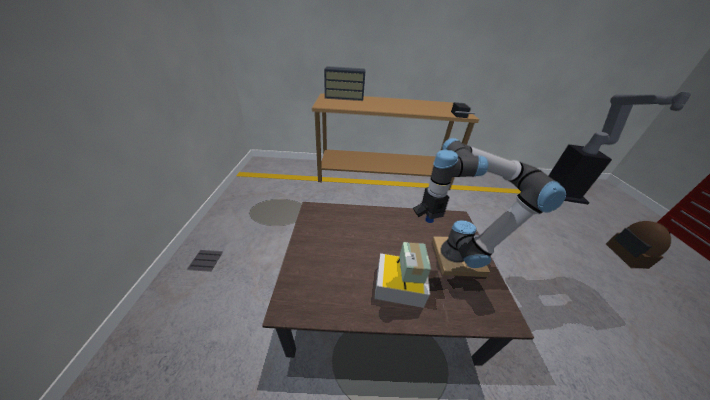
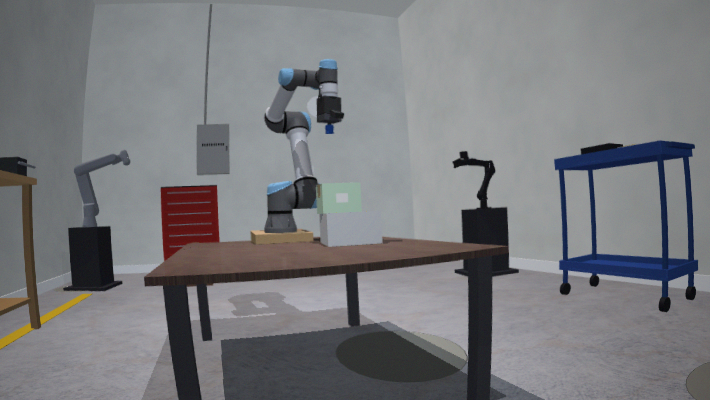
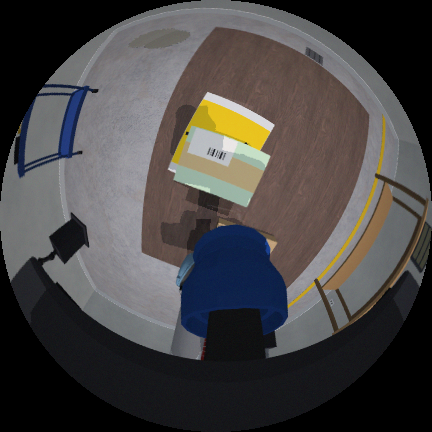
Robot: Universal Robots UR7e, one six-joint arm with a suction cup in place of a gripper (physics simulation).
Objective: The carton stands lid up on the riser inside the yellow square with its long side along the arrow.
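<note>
The pale green carton [image 1: 415,265] [image 2: 327,201] [image 3: 220,172] stands level on the white riser [image 1: 401,296] [image 2: 351,230] [image 3: 240,107]. Its face with tan tape and a barcode label is up. It covers the base-side part of the yellow square [image 1: 390,274] [image 3: 235,121]; yellow shows on the side away from the base. Small black bits of the arrow show beside the carton's long edge; most of the arrow is hidden, so its exact direction cannot be told. My suction cup [image 1: 430,219] [image 2: 329,129] [image 3: 231,237] is open, empty and high above the carton, apart from it.
The riser stands on the brown table [image 1: 340,250] [image 2: 280,259] [image 3: 310,125], close to the arm's wooden base plate [image 1: 462,272] [image 2: 260,237]. A wooden shelf [image 1: 395,106] stands behind the table. A blue cart [image 2: 620,157] and a red cabinet [image 2: 190,215] stand away from it.
</note>
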